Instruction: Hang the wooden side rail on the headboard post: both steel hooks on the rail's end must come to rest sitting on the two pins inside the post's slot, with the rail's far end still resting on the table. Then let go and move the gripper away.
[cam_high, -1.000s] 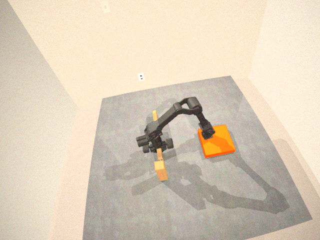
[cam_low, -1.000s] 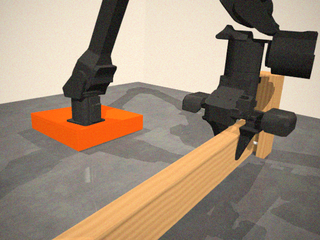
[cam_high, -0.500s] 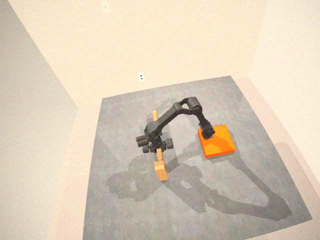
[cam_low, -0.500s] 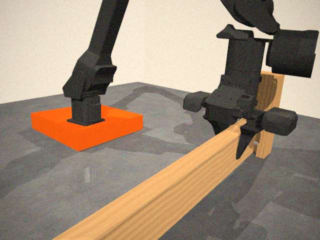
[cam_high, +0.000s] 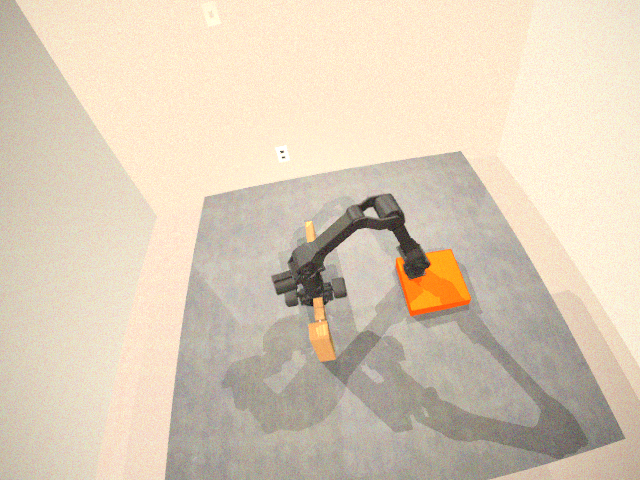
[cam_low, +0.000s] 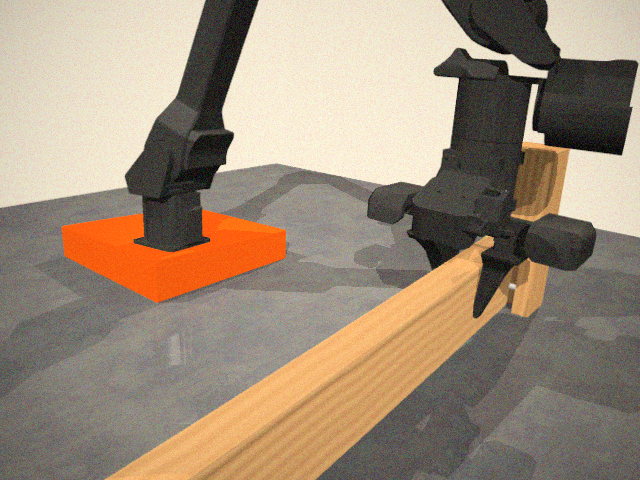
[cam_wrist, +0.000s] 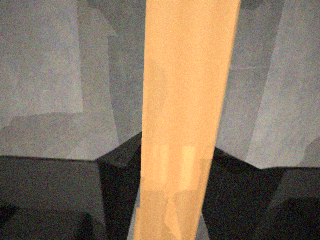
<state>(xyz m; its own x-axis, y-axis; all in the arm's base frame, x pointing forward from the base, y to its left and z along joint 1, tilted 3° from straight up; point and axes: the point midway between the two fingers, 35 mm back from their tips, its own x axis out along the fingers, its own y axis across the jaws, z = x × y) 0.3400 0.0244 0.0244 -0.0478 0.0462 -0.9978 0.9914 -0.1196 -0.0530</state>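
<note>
My gripper tip is now 2 cm short of the headboard post, 15 cm to the right of it and 4 cm below it.
</note>
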